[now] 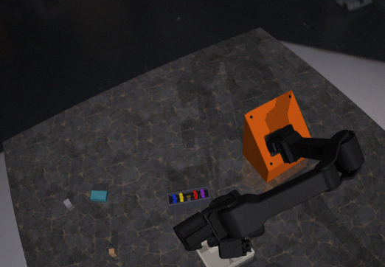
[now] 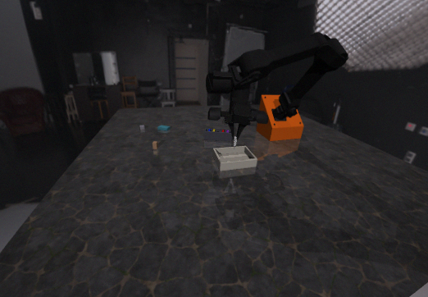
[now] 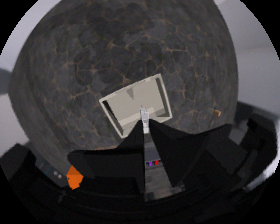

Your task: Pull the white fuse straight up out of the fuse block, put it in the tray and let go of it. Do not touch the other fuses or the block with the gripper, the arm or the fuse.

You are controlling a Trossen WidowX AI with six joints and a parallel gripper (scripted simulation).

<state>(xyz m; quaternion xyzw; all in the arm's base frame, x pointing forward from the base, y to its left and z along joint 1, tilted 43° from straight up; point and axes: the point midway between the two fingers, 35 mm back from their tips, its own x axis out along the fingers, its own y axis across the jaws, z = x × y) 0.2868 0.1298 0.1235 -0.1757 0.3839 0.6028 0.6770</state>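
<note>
My gripper tip is now 1 cm above the white fuse. Round my gripper tip: small tan cube (28 cm ahead, 14 cm to the right, 7 cm below); then teal block (25 cm ahead, 35 cm to the right, 8 cm below); then pale tray (8 cm below).
</note>
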